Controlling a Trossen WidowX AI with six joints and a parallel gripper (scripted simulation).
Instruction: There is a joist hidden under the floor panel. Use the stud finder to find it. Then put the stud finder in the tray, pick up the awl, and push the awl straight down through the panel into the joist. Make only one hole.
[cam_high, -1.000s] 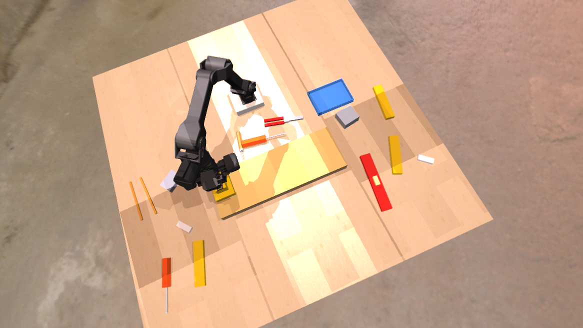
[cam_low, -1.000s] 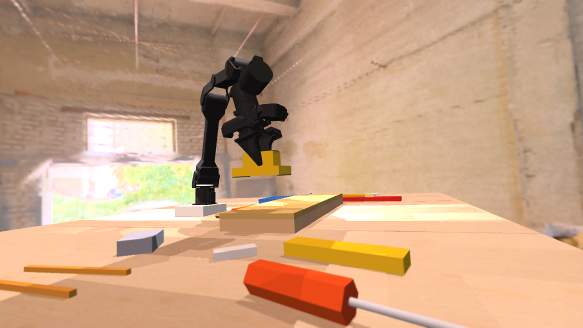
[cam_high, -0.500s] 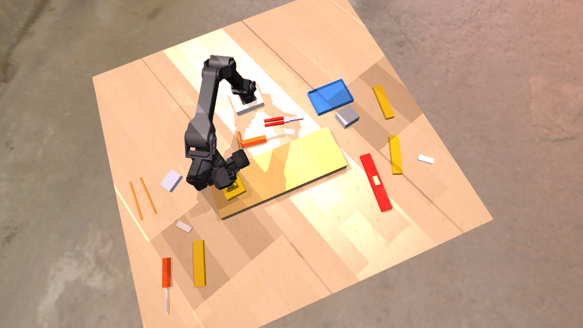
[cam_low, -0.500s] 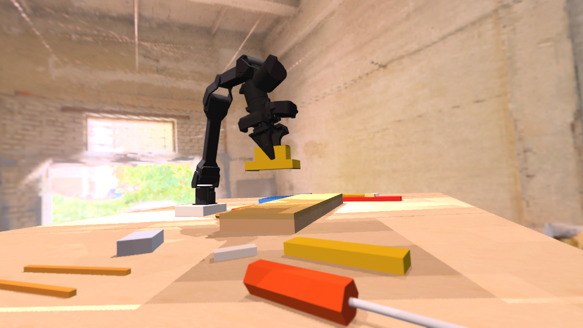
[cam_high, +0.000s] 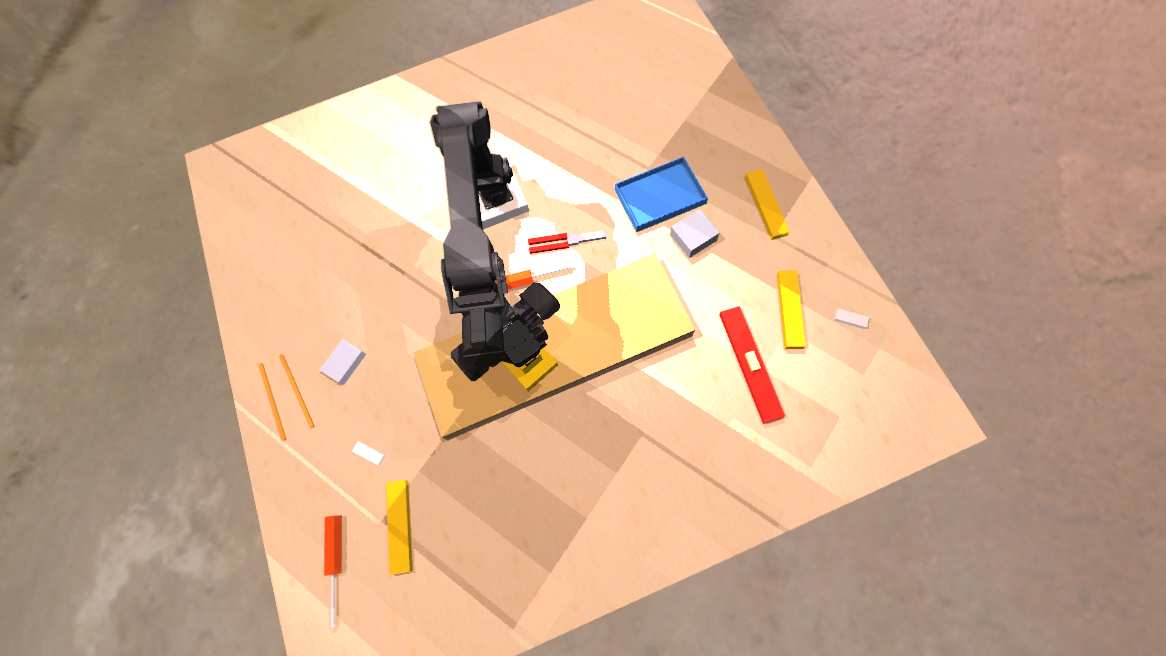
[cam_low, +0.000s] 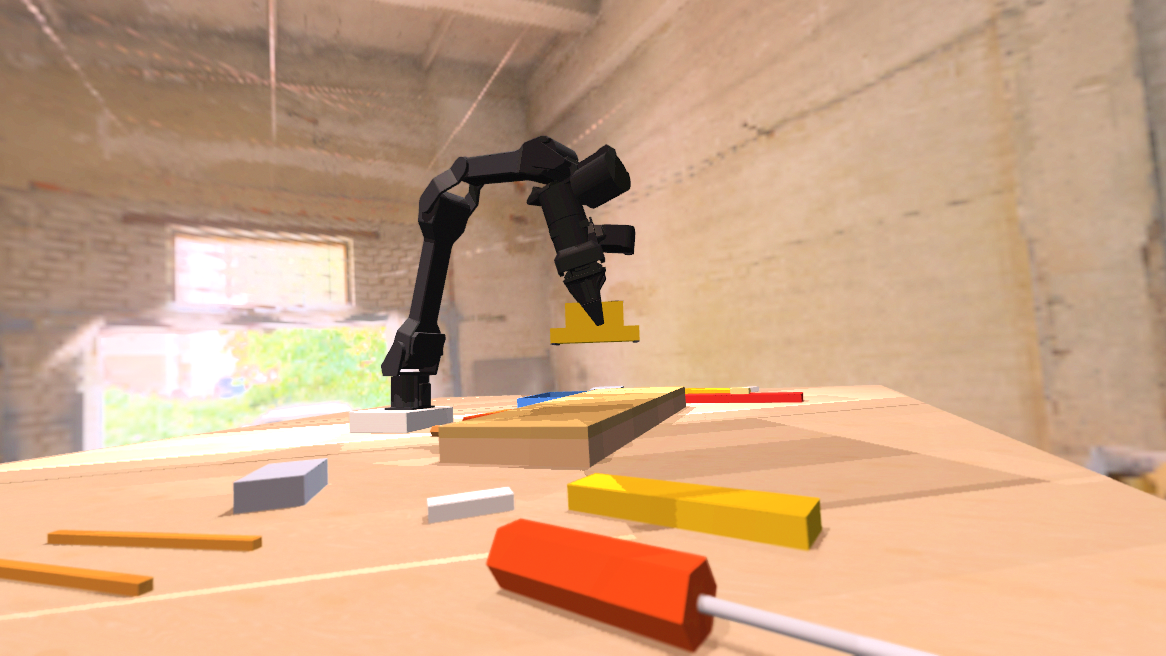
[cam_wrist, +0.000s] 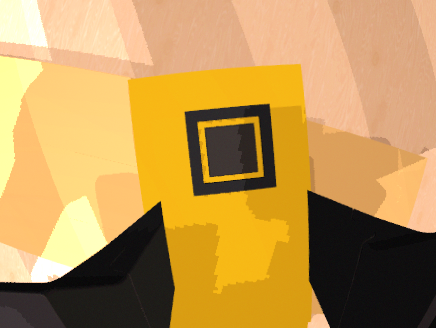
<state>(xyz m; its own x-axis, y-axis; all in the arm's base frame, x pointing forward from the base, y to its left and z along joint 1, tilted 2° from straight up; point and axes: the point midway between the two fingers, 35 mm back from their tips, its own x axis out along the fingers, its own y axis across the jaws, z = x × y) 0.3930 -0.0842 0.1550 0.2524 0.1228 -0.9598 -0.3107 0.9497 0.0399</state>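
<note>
The blue tray lies 260 mm behind my gripper tip, 400 mm to the left of it and 140 mm below it. Round my gripper tip: red level (160 mm ahead, 390 mm to the left, 140 mm below); then stud finder (10 mm ahead, 20 mm above); then awl (200 mm behind, 40 mm to the right, 140 mm below).
</note>
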